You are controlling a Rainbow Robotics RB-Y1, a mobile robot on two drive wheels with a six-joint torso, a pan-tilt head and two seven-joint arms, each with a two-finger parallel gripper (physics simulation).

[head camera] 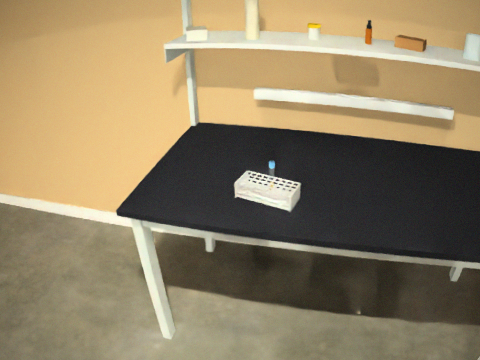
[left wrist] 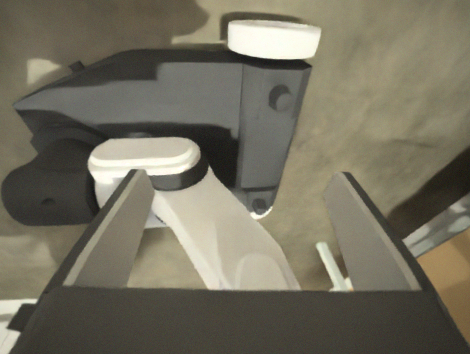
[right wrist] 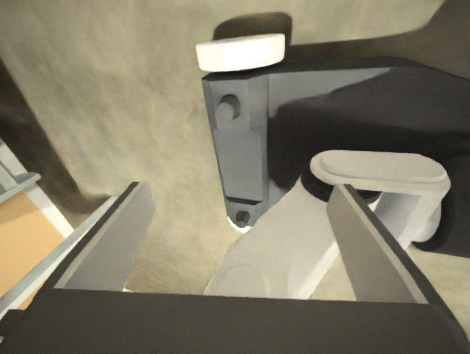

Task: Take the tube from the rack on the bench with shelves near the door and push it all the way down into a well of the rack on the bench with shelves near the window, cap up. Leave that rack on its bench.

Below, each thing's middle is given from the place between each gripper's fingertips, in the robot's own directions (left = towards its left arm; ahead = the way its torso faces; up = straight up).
My left hand is 1060 mm short of the white tube rack point(head camera: 277, 197), 250 mm to the left of it and 250 mm below it.
I see the white tube rack 103 cm ahead of my right hand, 23 cm to the left of it and 25 cm above it.
